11 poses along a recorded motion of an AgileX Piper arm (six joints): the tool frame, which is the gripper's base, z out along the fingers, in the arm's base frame.
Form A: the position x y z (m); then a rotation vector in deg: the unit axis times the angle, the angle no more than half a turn.
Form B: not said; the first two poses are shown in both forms.
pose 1, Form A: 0.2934 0.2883 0.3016 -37.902 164.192 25.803
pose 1, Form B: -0.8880 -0.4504 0.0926 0.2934; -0.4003 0.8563 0.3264 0.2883; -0.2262 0.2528 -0.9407 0.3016; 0 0 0 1
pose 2, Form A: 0.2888 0.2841 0.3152 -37.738 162.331 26.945
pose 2, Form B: -0.8820 -0.4567 0.1157 0.2888; -0.3949 0.8505 0.3473 0.2841; -0.2570 0.2607 -0.9306 0.3152; 0 0 0 1
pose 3, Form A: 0.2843 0.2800 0.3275 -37.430 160.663 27.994
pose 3, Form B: -0.8768 -0.4611 0.1368 0.2843; -0.3876 0.8458 0.3665 0.2800; -0.2846 0.2683 -0.9203 0.3275; 0 0 0 1
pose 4, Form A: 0.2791 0.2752 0.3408 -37.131 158.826 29.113
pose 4, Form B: -0.8701 -0.4664 0.1595 0.2791; -0.3795 0.8403 0.3870 0.2752; -0.3145 0.2762 -0.9082 0.3408; 0 0 0 1
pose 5, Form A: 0.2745 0.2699 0.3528 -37.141 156.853 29.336
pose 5, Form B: -0.8597 -0.4753 0.1869 0.2745; -0.3756 0.8364 0.3992 0.2699; -0.3461 0.2730 -0.8976 0.3528; 0 0 0 1
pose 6, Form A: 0.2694 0.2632 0.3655 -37.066 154.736 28.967
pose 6, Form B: -0.8472 -0.4837 0.2199 0.2694; -0.3713 0.8351 0.4059 0.2632; -0.3800 0.2622 -0.8870 0.3655; 0 0 0 1
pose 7, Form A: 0.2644 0.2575 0.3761 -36.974 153.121 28.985
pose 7, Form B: -0.8373 -0.4897 0.2433 0.2644; -0.3669 0.8330 0.4141 0.2575; -0.4054 0.2574 -0.8771 0.3761; 0 0 0 1
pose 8, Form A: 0.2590 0.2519 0.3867 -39.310 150.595 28.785
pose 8, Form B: -0.8100 -0.5231 0.2650 0.2590; -0.3885 0.8172 0.4257 0.2519; -0.4392 0.2419 -0.8652 0.3867; 0 0 0 1
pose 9, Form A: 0.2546 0.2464 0.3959 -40.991 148.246 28.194
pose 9, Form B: -0.7845 -0.5485 0.2894 0.2546; -0.4039 0.8060 0.4326 0.2464; -0.4705 0.2225 -0.8539 0.3959; 0 0 0 1
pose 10, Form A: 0.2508 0.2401 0.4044 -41.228 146.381 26.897
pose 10, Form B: -0.7666 -0.5564 0.3206 0.2508; -0.4061 0.8067 0.4292 0.2401; -0.4974 0.1988 -0.8444 0.4044; 0 0 0 1
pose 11, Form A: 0.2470 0.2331 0.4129 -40.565 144.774 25.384
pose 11, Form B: -0.7533 -0.5535 0.3552 0.2470; -0.3997 0.8142 0.4212 0.2331; -0.5223 0.1753 -0.8345 0.4129; 0 0 0 1
